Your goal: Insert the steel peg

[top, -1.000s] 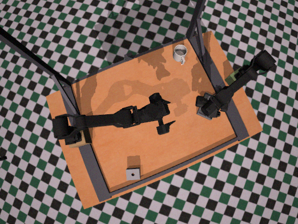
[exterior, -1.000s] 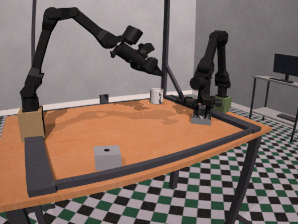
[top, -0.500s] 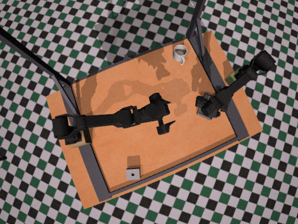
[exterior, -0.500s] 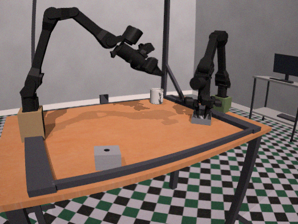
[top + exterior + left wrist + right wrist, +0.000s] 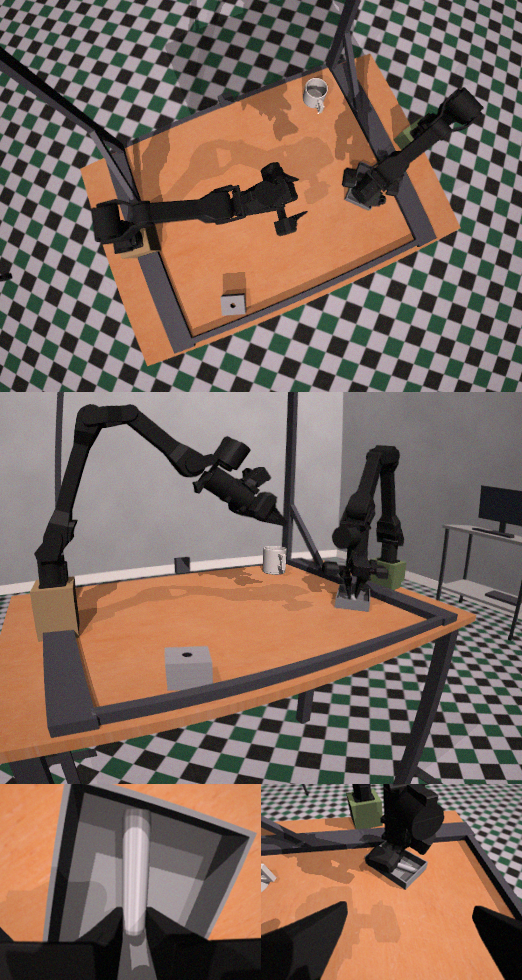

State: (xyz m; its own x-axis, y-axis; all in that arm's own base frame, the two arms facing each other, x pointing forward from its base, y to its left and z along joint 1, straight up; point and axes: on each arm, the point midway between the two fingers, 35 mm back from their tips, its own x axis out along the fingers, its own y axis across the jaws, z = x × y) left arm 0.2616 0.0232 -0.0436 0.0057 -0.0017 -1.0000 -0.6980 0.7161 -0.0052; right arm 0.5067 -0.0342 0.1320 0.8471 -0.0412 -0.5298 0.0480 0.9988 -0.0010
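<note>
Now: left hand 10 mm to the right of the grey tray and 30 mm above it. The rest, counted from my left hand: grey block: 210 mm ahead, 560 mm to the right, 10 mm below.
</note>
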